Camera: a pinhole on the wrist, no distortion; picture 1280 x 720 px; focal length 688.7 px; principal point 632.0 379.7 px. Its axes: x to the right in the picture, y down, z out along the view. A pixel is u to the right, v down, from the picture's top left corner.
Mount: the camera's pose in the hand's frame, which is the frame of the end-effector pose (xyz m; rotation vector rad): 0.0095 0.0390 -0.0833 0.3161 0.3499 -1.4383
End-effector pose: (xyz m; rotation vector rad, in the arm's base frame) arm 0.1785 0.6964 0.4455 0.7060 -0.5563 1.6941
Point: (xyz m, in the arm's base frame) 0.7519 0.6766 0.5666
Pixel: 1212 253
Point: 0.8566 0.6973 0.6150
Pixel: 1232 295
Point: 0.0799 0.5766 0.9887
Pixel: outside the picture
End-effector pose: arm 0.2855 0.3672 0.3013 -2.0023 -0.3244 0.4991
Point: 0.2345 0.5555 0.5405
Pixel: 1216 235
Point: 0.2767 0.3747 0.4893
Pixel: outside the picture
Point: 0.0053 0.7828 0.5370
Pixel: 872 176
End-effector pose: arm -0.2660 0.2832 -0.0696 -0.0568 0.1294 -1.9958
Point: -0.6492 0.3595 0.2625
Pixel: 976 413
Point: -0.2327 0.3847 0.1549
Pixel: 475 90
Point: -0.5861 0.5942 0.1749
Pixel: 1109 46
